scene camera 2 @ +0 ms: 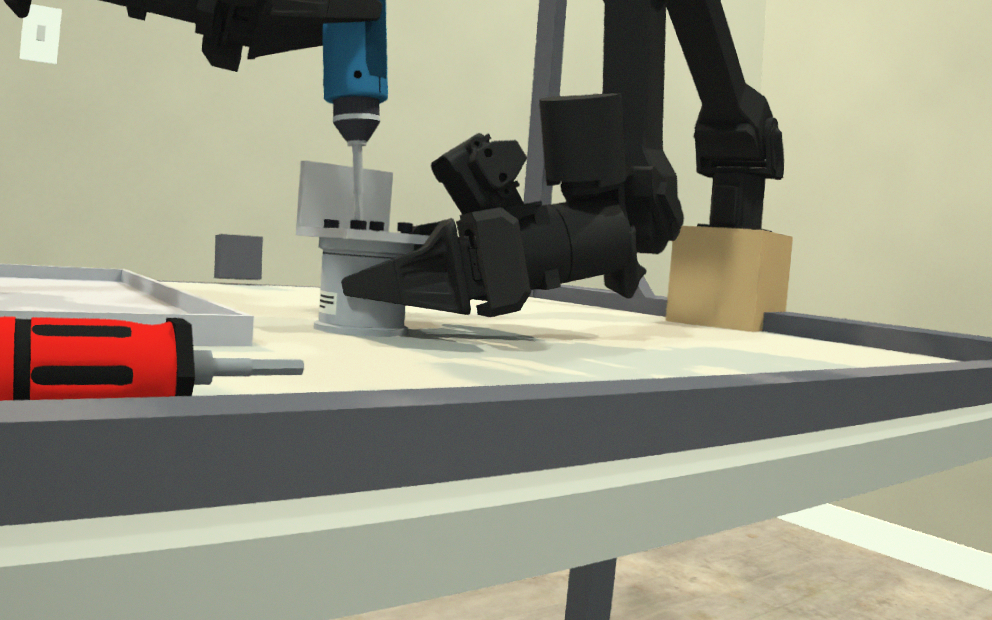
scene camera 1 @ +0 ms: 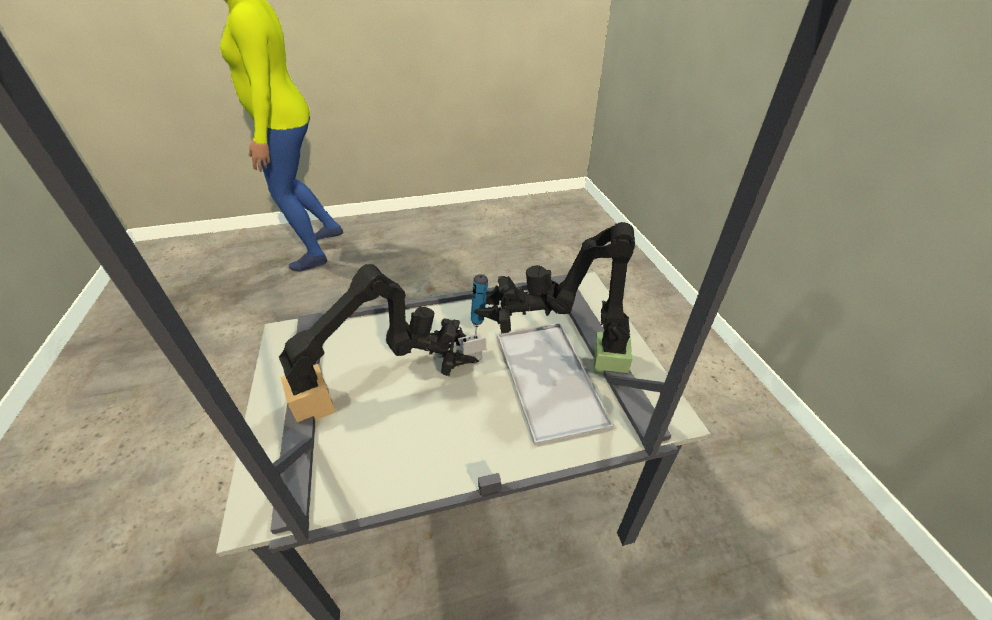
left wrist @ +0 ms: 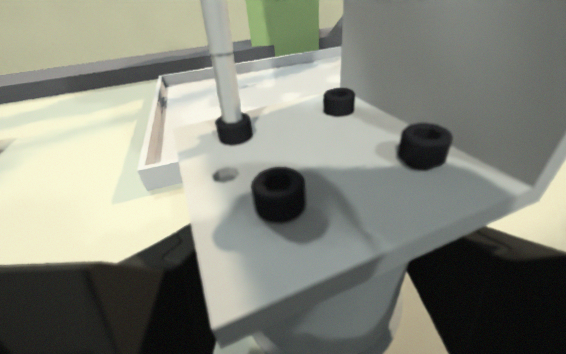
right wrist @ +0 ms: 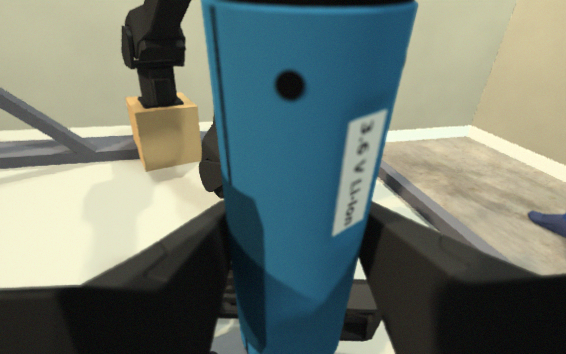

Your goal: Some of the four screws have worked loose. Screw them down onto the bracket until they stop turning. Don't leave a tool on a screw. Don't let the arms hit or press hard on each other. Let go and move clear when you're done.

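Pixels of known places: left gripper, fingertip midpoint: point(scene camera 2: 337, 286) point(scene camera 1: 478, 352) point(left wrist: 312, 206); right gripper, fingertip midpoint: point(scene camera 2: 372, 22) point(scene camera 1: 474, 306) point(right wrist: 292, 211); left arm's base, origin of the base link: point(scene camera 1: 303, 382) point(right wrist: 160, 101); right arm's base, origin of the base link: point(scene camera 1: 614, 345).
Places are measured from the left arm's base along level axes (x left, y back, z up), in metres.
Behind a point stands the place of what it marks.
Note:
My left gripper point(scene camera 1: 470, 349) @(x -0.070, y -0.492, z -0.076 m) point(left wrist: 310, 300) is shut on the grey cylindrical base point(scene camera 2: 362, 281) point(left wrist: 345, 300) under the bracket point(scene camera 2: 314, 197) @(x -0.094, y -0.497, z -0.018 m) point(left wrist: 350, 210) @(x -0.051, y -0.454, z -0.038 m). My right gripper point(scene camera 1: 484, 308) @(x -0.050, y -0.496, z 0.095 m) point(right wrist: 292, 211) @(x -0.050, y -0.496, z 0.095 m) is shut on the blue electric screwdriver point(scene camera 1: 478, 299) @(x -0.076, y -0.498, z 0.138 m) point(scene camera 2: 354, 65) @(x -0.039, y -0.518, z 0.061 m) point(right wrist: 300, 165) @(x -0.070, y -0.526, z 0.130 m), upright above the bracket. In the left wrist view its bit point(left wrist: 227, 90) @(x -0.046, y -0.496, z -0.024 m) meets the head of the far-left black screw point(left wrist: 234, 131) @(x -0.045, y -0.493, z -0.034 m). The other black screws are at the far right point(left wrist: 339, 102) @(x -0.078, y -0.487, z -0.034 m), right point(left wrist: 425, 147) @(x -0.070, y -0.454, z -0.032 m) and near left point(left wrist: 278, 195) @(x -0.038, y -0.459, z -0.031 m). The threads are hidden; I cannot tell how tight each is.
A shallow tray point(scene camera 1: 553, 383) @(x -0.274, y -0.636, z -0.100 m) point(scene camera 2: 190, 310) @(x -0.134, y -0.562, z -0.098 m) point(left wrist: 152, 177) @(x -0.022, y -0.591, z -0.095 m) lies beside the base. A red screwdriver point(scene camera 2: 95, 358) @(x 0.112, y -0.734, z -0.085 m) lies near the table edge in scene camera 2. The bracket's upright plate point(left wrist: 450, 75) @(x -0.087, y -0.461, z -0.022 m) rises beside the screws. A person point(scene camera 1: 270, 95) stands beyond the table.

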